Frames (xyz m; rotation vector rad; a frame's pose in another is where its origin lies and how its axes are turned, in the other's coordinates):
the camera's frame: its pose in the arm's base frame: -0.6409 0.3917 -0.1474 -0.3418 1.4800 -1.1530
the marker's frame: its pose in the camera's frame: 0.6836 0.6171 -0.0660 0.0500 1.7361 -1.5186
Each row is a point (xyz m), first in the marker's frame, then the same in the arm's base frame.
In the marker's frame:
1: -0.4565 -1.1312 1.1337
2: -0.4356 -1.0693 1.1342
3: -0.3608 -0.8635 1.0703
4: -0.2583 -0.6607 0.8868
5: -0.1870 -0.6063 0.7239
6: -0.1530 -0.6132 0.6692
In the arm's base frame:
1: -0.0692 -1.1166 -0.2097
2: -0.1264 -1.0986 -0.2356
3: -0.2908 -0.9819 -0.3422
4: -0.4150 -0.7514 -0.4717
5: -0.4208 -0.5715 -0.5185
6: -0.4087 -0.5083 -0.5112

